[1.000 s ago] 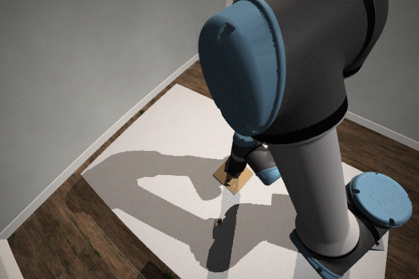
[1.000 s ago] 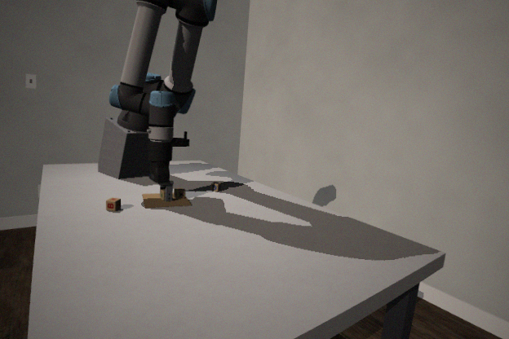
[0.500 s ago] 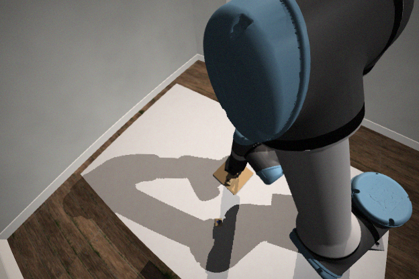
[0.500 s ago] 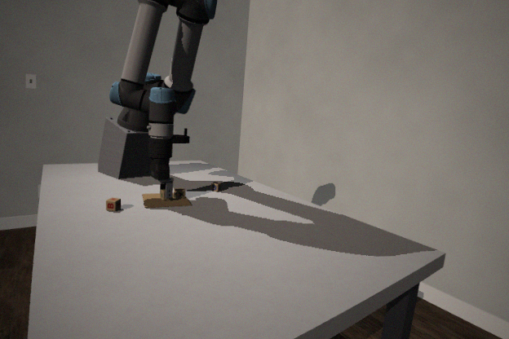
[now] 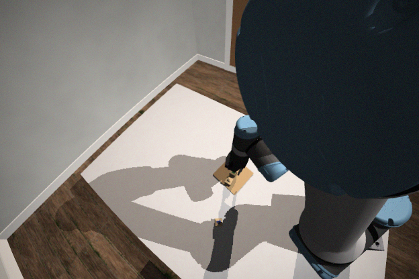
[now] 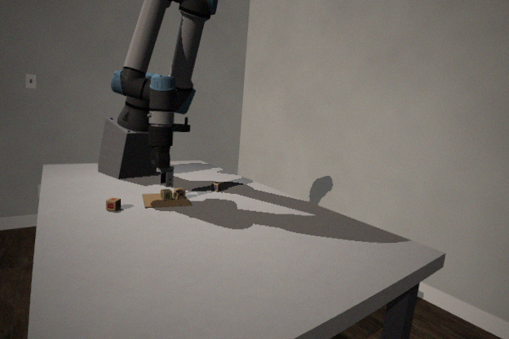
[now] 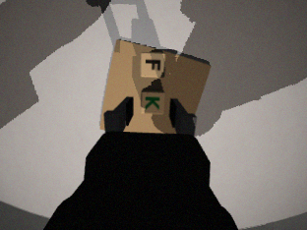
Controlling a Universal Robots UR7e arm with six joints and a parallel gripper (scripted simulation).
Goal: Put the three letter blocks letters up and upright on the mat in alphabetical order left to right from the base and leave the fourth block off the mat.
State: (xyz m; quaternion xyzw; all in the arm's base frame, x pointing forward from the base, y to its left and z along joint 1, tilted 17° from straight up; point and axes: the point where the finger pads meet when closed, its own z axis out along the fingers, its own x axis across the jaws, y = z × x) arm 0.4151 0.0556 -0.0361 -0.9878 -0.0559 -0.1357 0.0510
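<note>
Right now the block is 5 cm ahead of my hand, 16 cm to the right of it and 5 cm below it. From my hand the other things lie so: tan mat 7 cm below.
</note>
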